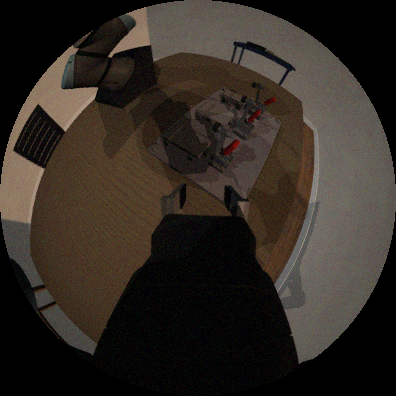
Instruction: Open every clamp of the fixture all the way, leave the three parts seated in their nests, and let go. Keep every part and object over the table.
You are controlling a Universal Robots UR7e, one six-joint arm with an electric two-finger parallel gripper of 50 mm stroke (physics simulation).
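Places are measured from the arm's base along level axes (x left, y back, z up), in metres.
Where they show: gripper, fingertip midpoint: (204,192); arm's base at its link origin: (119,74).
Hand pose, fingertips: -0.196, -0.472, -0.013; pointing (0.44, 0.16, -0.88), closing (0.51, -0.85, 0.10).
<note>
Each offset is from my fingertips to the top centre of the thing, as dx, dy, dz. "spot": to the spot under its first point. Level surfaces: height alone.
The fixture plate {spot: +0.216, -0.063, -0.074} (266,145) lies on the table, ahead of the gripper and to the right. Three clamps with red handles stand in a row: the near clamp {spot: +0.081, +0.004, +0.003} (231,147), the middle clamp {spot: +0.191, +0.000, +0.003} (255,116) and the far clamp {spot: +0.300, -0.012, +0.005} (270,101). A dark bar with a tip stands up by the far clamp. How far each clamp is open is too dark and small to tell. A wide flat part {+0.091, +0.096, -0.058} (187,138) sits on the plate's left near side; the other two parts are hard to make out among the clamps. My gripper (204,192) is open and empty, short of the plate's near edge.
The wooden table {dz -0.089} (95,200) extends left of the plate, with its edge (303,175) at the right. The robot's base and arm (120,72) stand at the upper left. A blue-framed stand (267,54) is beyond the far edge. Dark shadows cross the plate.
</note>
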